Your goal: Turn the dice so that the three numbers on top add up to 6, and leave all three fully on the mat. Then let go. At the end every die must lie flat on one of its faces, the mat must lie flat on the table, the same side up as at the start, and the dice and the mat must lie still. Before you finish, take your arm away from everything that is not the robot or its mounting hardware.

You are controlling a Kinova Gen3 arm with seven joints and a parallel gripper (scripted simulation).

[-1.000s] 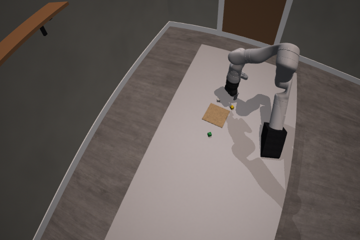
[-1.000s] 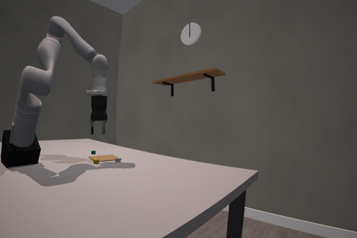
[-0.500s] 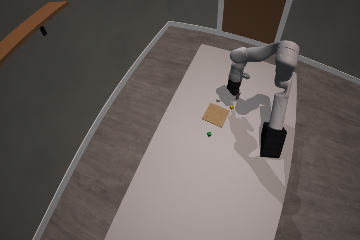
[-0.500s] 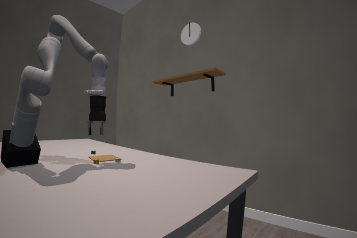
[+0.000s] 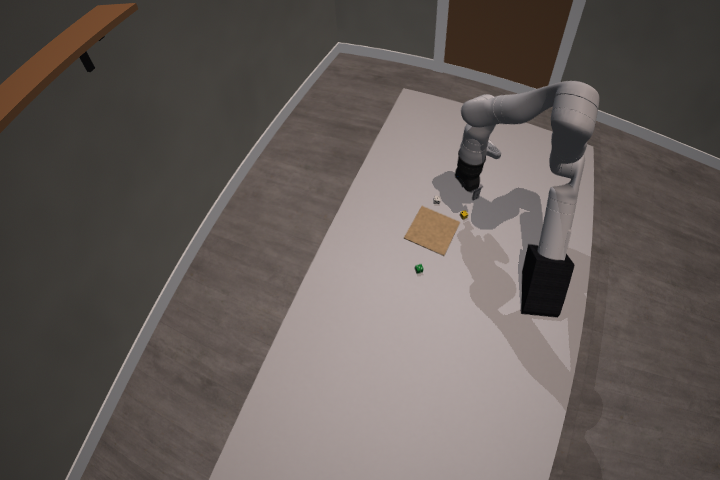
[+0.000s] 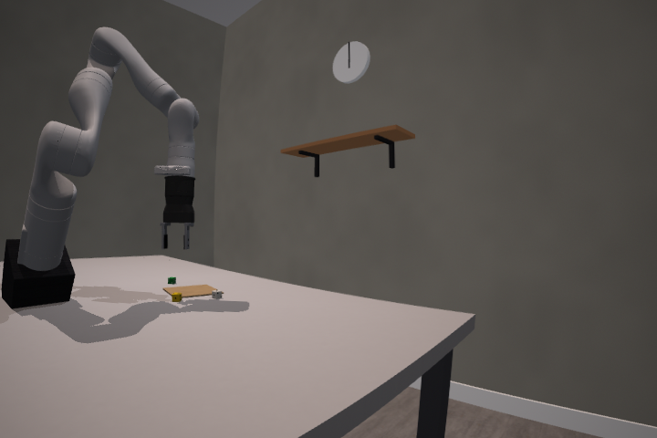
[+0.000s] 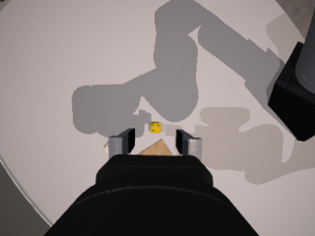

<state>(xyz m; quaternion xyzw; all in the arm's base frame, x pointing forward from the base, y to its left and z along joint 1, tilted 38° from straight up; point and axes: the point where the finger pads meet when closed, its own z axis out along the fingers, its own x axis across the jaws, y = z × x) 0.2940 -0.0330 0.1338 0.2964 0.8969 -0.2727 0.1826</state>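
The yellow die lies 14 cm below my hand. From my hand the other things lie so: green die (24 cm to the left, 14 cm below, 8 cm ahead); then tan mat (15 cm below, 9 cm to the left, 8 cm ahead); then white die (14 cm below, 10 cm ahead, 2 cm to the right).
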